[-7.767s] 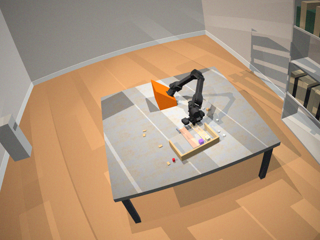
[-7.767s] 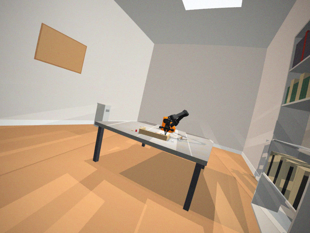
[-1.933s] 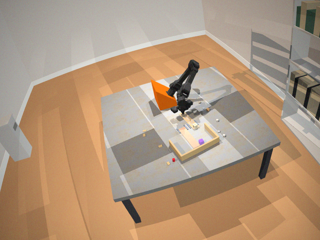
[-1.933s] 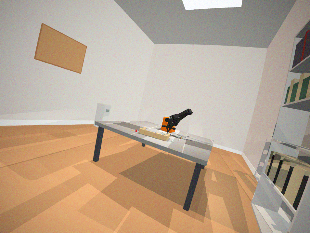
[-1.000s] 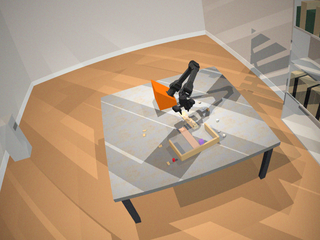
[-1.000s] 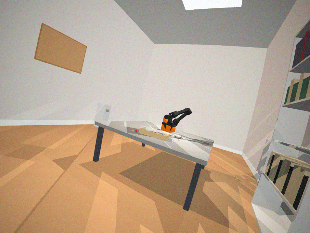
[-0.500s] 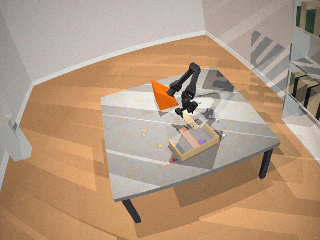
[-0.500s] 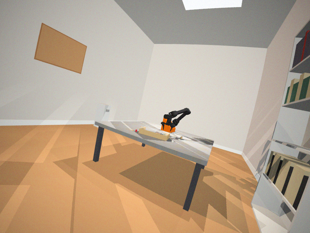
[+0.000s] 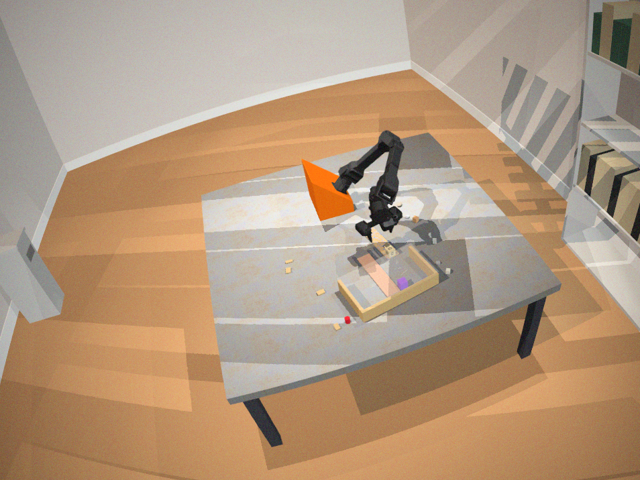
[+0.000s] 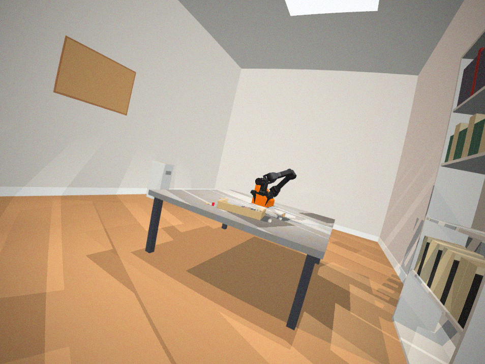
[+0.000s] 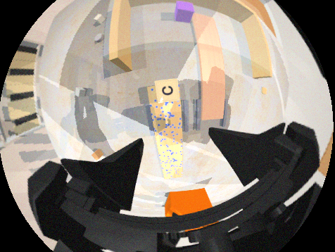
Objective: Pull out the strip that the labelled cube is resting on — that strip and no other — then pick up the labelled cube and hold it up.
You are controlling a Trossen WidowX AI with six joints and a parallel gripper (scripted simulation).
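My gripper tip is now 60 mm short of the labelled cube, 10 mm to the right of it and 40 mm above it.
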